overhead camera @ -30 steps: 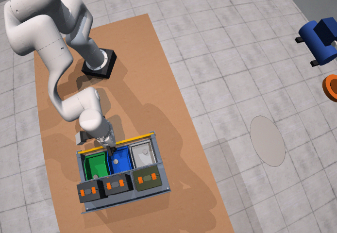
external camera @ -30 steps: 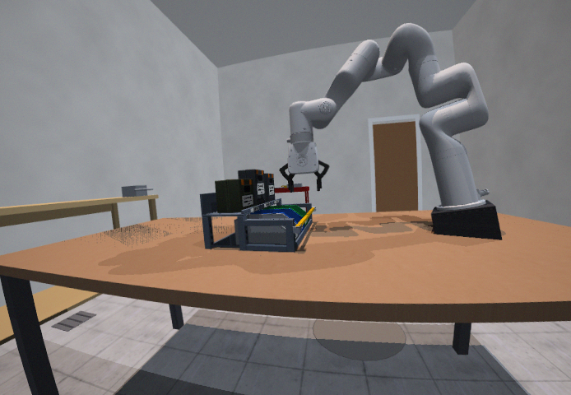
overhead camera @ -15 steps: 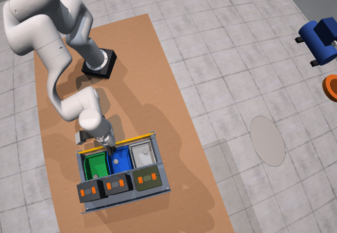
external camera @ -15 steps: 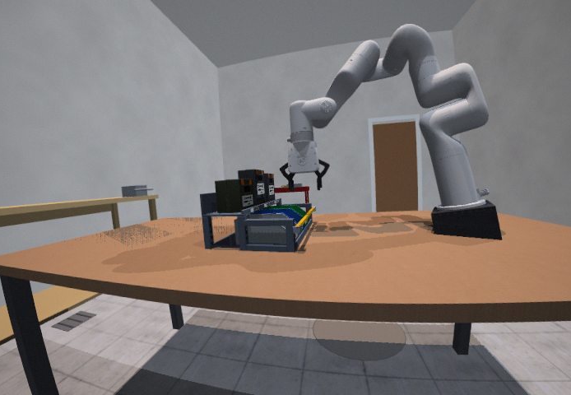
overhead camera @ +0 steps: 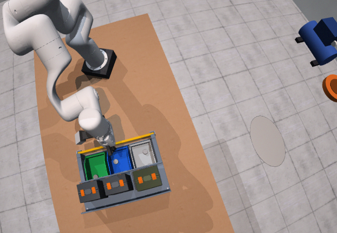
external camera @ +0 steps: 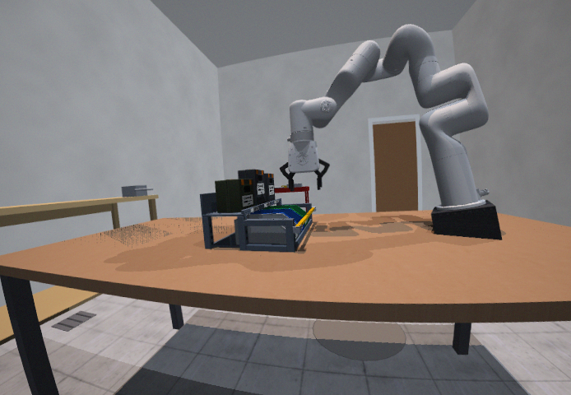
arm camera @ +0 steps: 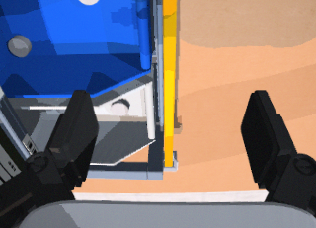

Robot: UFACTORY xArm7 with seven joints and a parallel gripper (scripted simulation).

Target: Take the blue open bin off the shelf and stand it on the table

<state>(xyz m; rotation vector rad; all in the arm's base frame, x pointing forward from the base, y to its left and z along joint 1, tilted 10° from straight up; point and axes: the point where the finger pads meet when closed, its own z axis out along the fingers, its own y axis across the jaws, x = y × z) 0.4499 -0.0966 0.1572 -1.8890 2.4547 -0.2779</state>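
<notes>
The yellow bar is 10 cm below my hand. Also, from my hand: green bin: 7 cm ahead, 14 cm to the right, 12 cm below; blue open bin: 10 cm ahead, 3 cm to the right, 12 cm below; grey bin: 13 cm ahead, 8 cm to the left, 12 cm below.
</notes>
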